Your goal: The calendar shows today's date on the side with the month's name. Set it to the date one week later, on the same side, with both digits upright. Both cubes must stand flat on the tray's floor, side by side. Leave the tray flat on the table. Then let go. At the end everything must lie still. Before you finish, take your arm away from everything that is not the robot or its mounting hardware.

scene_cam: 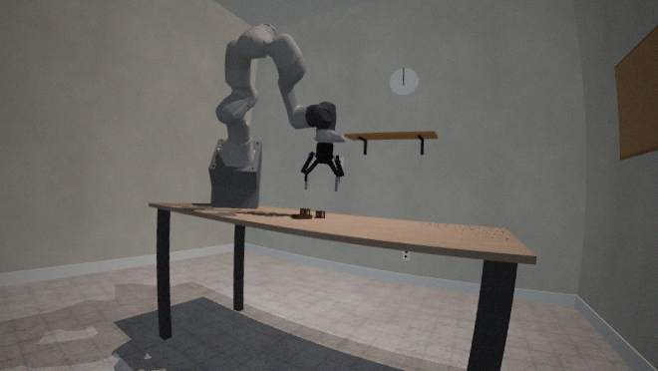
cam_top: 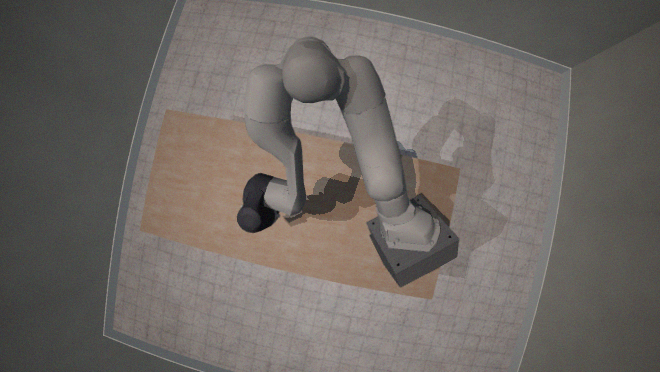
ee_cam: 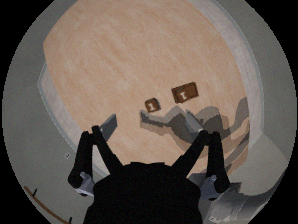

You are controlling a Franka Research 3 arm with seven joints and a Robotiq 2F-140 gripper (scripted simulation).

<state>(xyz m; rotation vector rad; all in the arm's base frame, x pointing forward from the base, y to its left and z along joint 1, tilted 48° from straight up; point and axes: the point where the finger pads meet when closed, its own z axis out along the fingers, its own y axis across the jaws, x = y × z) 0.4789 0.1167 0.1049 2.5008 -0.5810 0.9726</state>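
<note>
Right now my hand is 120 mm above the calendar cube.
</note>
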